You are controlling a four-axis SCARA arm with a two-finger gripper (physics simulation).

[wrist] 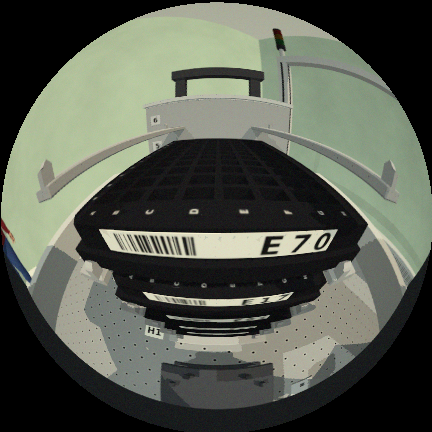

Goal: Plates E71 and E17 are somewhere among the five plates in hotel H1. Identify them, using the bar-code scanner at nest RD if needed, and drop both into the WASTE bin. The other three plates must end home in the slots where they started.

Scene:
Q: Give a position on a dark handle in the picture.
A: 201,72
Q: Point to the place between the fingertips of the gripper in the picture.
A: At 216,176

